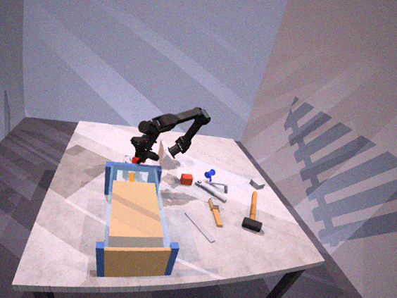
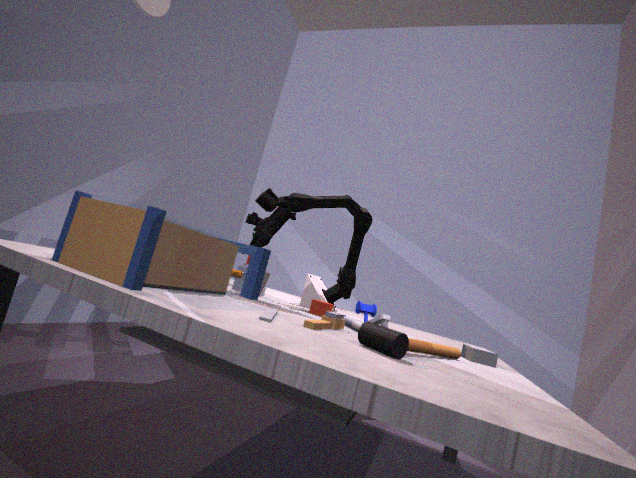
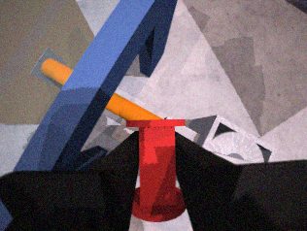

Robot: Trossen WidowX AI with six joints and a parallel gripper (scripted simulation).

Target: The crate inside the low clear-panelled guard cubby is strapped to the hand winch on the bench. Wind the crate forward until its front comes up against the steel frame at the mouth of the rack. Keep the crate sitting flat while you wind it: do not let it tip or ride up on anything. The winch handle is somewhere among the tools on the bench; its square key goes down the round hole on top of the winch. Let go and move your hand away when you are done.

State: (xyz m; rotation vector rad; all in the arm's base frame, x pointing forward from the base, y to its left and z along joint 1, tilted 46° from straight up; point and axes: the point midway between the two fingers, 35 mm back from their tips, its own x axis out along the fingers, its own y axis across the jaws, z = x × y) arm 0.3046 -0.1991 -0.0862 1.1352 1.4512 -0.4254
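The winch handle is 40 mm behind my gripper tip and 30 mm below it. From my gripper tip the other things lie so: red winch handle grip (10 mm behind, 10 mm to the left); then pale winch body (120 mm behind, 30 mm to the right, 100 mm below); then clear-panelled cubby (300 mm ahead, 10 mm to the left, 20 mm below).
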